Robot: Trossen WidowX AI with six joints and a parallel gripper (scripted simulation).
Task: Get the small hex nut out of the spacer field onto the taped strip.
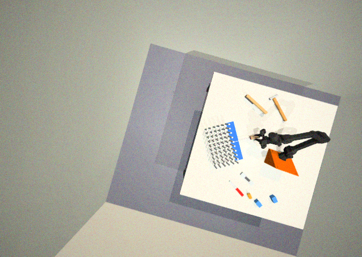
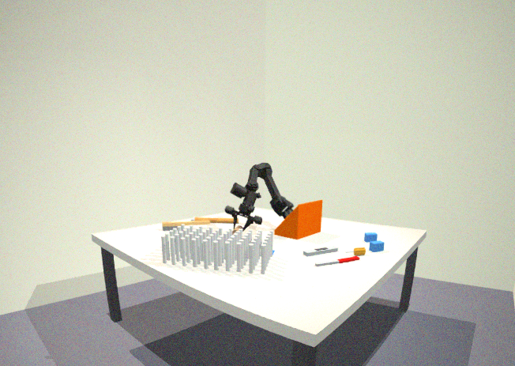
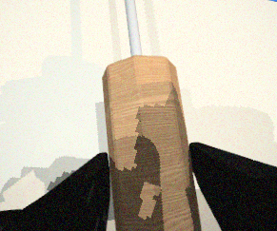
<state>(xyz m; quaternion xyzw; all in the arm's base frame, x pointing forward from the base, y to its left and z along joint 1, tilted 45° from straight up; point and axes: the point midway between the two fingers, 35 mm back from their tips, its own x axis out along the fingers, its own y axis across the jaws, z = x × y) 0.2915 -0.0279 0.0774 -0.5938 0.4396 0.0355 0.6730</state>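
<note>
Now: the blue taped strip 14 cm ahead of my gripper tip, 12 cm to the left of it and 4 cm below it. From my gripper tip the other things lie so: orange-handled scraper: 21 cm behind, 55 cm to the left, 2 cm below; red-handled tool: 6 cm behind, 55 cm to the left, 4 cm below; white-grey bar: 13 cm behind, 41 cm to the left, 3 cm below.
</note>
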